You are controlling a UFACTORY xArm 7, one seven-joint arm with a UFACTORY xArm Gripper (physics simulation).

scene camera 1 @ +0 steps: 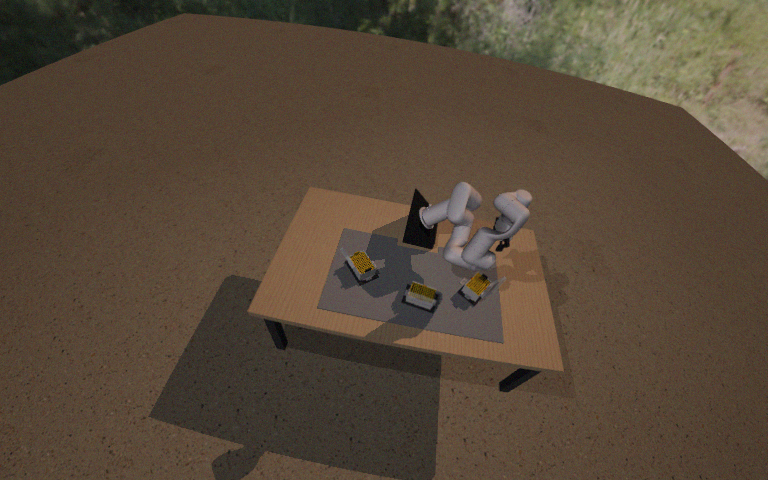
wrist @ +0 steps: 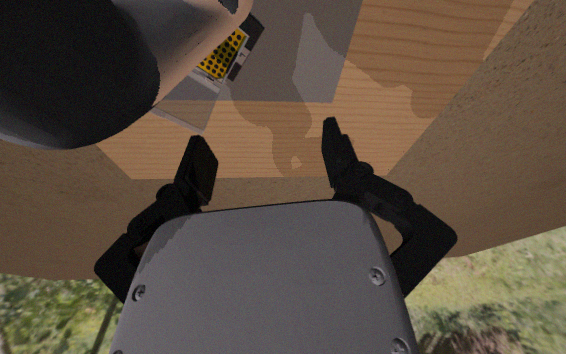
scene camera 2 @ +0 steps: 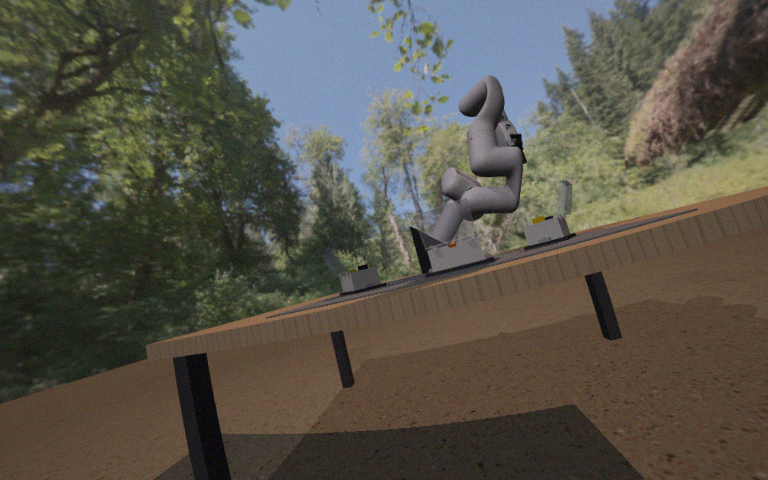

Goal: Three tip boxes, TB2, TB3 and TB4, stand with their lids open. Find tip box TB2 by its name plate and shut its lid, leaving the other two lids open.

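Places are measured from the arm's base along level axes (x ahead, y left, z up), in centimetres.
Pixels of known places: gripper, fingertip midpoint: (scene camera 1: 495, 243) (wrist: 265, 141); arm's base, origin of the base link: (scene camera 1: 425, 218).
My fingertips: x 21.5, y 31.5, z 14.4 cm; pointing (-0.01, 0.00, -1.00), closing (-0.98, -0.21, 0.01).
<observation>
For each thing: its top centre in the pictures, then the offset to it from my fingertips. "spot": a spot on its surface instead. Level surfaces: height alone.
- left box, middle of its top: (scene camera 2: 360, 269) (scene camera 1: 364, 260) dx +11.4, dy -57.1, dz -19.2 cm
- right box, middle of its top: (scene camera 2: 539, 221) (scene camera 1: 477, 281) dx +8.8, dy -2.1, dz -19.2 cm
- right box's clear lid, middle of its top: (wrist: 157, 108) (scene camera 2: 558, 181) (scene camera 1: 497, 281) dx +13.2, dy +4.5, dz -10.5 cm
- left box's lid, surface spot: (scene camera 1: 344, 254) spot: dx +16.3, dy -65.7, dz -11.6 cm
- middle box's lid, surface spot: (scene camera 2: 438, 217) spot: dx +29.4, dy -29.4, dz -13.7 cm
- open lid, surface spot: (wrist: 192, 104) spot: dx +10.9, dy +6.8, dz -15.5 cm
- grey mat, its level: dz -25.8 cm
- wooden table, its level: dz -26.1 cm
Three light grey tip boxes with yellow racks stand on the mat: a left box (scene camera 1: 362, 264) (scene camera 2: 360, 279), a middle box (scene camera 1: 421, 298) (scene camera 2: 457, 254) and a right box (scene camera 1: 474, 288) (scene camera 2: 548, 230). The right box's clear lid (scene camera 1: 497, 284) (scene camera 2: 566, 198) stands open, as does the left box's lid (scene camera 1: 344, 254). The middle box's lid (scene camera 2: 438, 217) is faint and raised. In the wrist view, a box (wrist: 220, 56) with an open lid (wrist: 192, 104) is partly hidden by the arm. Its name plate is unreadable, so I cannot tell which is TB2. My gripper (scene camera 1: 502, 247) (scene camera 2: 522, 150) (wrist: 265, 141) is open and empty, high above the table's right side.
The boxes stand on a grey mat (scene camera 1: 339, 300) (wrist: 272, 55) on a wooden table (scene camera 1: 288, 254) (wrist: 400, 30). A black upright plate (scene camera 1: 416, 226) (scene camera 2: 419, 249) is at the arm's base. The arm's bent links (scene camera 1: 481, 249) (scene camera 2: 492, 200) are near the right box in scene camera 1.
</observation>
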